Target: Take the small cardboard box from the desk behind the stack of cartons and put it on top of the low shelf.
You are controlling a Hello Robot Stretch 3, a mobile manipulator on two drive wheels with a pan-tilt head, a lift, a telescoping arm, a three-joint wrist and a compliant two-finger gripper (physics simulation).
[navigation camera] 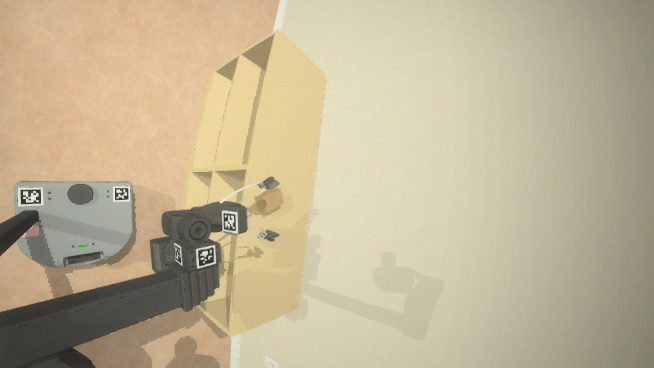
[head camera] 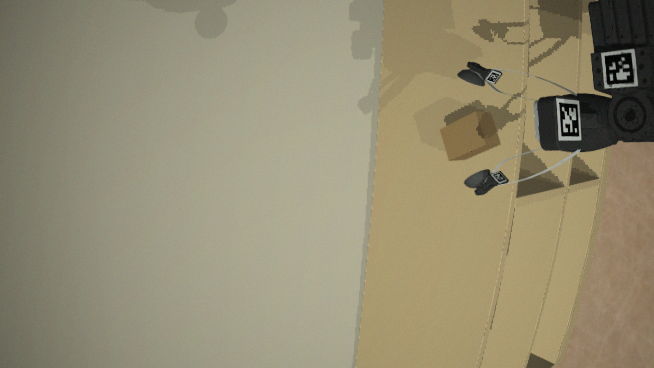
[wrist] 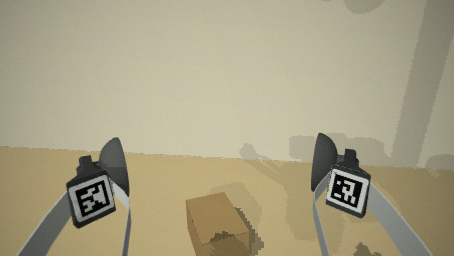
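Where they show: gripper, fingertip midpoint: (navigation camera: 277,208) (head camera: 465,128) (wrist: 220,155); robot's base at its link origin: (navigation camera: 81,192).
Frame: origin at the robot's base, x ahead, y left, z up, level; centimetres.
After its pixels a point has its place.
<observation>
The small brown cardboard box (head camera: 470,136) @[x -1.4, y -50.3, z 66.0 cm] (navigation camera: 270,201) @[x -1.7, y -50.5, z 66.0 cm] (wrist: 215,217) @[x -1.5, y -51.4, z 66.0 cm] sits on top of the low shelf (head camera: 425,280) @[x 28.1, y -66.1, z 61.0 cm] (navigation camera: 292,125) @[x 29.8, y -66.5, z 61.0 cm] (wrist: 30,172) @[x 39.5, y -74.8, z 61.0 cm], turned a little at an angle to its edges. My gripper (head camera: 475,127) @[x -2.1, y -41.3, z 79.7 cm] (navigation camera: 270,209) @[x -2.1, y -41.3, z 79.7 cm] (wrist: 220,155) @[x -2.1, y -41.3, z 79.7 cm] is open, with its fingers wide apart and nothing held. It hangs above the shelf top. In the head view the box shows between the two fingers, touching neither. In the wrist view the box is low in the middle, below the fingertips, and its near end is cut off. The desk and the stack of cartons do not show.
A pale wall (head camera: 190,175) @[x 3.4, y -85.2, z 102.8 cm] (navigation camera: 475,150) @[x 17.4, y -87.4, z 129.6 cm] (wrist: 200,75) @[x 1.8, y -85.0, z 80.8 cm] stands along the back of the shelf. The shelf's open compartments face the reddish floor (head camera: 625,240) @[x 28.0, y -38.6, z 0.0 cm] (navigation camera: 125,100) @[x 42.7, y -14.9, z 0.0 cm]. My base (navigation camera: 75,220) @[x -9.2, y 1.8, z 16.0 cm] is on that floor, and my arm (navigation camera: 100,310) @[x -9.3, y -1.4, z 92.4 cm] reaches across to the shelf.
</observation>
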